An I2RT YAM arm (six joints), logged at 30 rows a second.
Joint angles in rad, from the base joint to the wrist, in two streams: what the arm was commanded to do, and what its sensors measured. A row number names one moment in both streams.
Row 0, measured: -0.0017, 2.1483, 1.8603, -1.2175, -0.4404, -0.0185
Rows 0 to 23, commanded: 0.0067, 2.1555, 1.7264, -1.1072, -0.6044, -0.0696; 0.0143, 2.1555, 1.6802, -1.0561, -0.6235, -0.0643; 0.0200, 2.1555, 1.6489, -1.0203, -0.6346, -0.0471; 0.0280, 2.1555, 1.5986, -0.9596, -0.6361, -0.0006; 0.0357, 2.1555, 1.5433, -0.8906, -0.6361, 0.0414; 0.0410, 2.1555, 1.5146, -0.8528, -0.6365, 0.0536; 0.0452, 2.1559, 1.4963, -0.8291, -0.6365, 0.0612; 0.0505, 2.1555, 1.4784, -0.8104, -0.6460, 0.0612; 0.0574, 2.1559, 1.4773, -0.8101, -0.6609, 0.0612; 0.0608, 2.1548, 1.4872, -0.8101, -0.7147, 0.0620; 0.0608, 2.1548, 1.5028, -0.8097, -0.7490, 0.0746; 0.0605, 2.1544, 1.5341, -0.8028, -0.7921, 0.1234; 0.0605, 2.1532, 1.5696, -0.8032, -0.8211, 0.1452; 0.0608, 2.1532, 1.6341, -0.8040, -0.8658, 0.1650; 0.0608, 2.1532, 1.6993, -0.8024, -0.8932, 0.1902; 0.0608, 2.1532, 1.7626, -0.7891, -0.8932, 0.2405; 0.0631, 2.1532, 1.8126, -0.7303, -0.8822, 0.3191; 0.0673, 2.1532, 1.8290, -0.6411, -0.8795, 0.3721; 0.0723, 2.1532, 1.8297, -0.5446, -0.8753, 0.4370; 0.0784, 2.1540, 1.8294, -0.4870, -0.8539, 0.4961; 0.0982, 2.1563, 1.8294, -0.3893, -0.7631, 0.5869; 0.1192, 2.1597, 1.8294, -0.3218, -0.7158, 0.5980; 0.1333, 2.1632, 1.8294, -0.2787, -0.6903, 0.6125; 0.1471, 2.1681, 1.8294, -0.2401, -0.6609, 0.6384
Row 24, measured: 0.0875, 2.1708, 1.8141, -0.3222, -0.7670, 0.5064
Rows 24 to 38, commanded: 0.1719, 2.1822, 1.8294, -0.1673, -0.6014, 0.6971; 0.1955, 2.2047, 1.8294, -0.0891, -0.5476, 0.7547; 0.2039, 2.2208, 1.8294, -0.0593, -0.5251, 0.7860; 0.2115, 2.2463, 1.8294, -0.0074, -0.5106, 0.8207; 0.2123, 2.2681, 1.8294, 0.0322, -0.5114, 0.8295; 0.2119, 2.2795, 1.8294, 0.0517, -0.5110, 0.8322; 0.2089, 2.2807, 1.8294, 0.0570, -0.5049, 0.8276; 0.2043, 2.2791, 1.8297, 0.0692, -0.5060, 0.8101; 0.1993, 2.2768, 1.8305, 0.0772, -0.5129, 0.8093; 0.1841, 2.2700, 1.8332, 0.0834, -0.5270, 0.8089; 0.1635, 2.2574, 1.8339, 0.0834, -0.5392, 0.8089; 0.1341, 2.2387, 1.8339, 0.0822, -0.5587, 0.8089; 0.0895, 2.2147, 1.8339, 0.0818, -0.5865, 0.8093; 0.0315, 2.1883, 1.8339, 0.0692, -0.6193, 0.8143; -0.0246, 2.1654, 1.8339, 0.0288, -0.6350, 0.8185
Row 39, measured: 0.0975, 2.2799, 1.8156, 0.0616, -0.5770, 0.8112
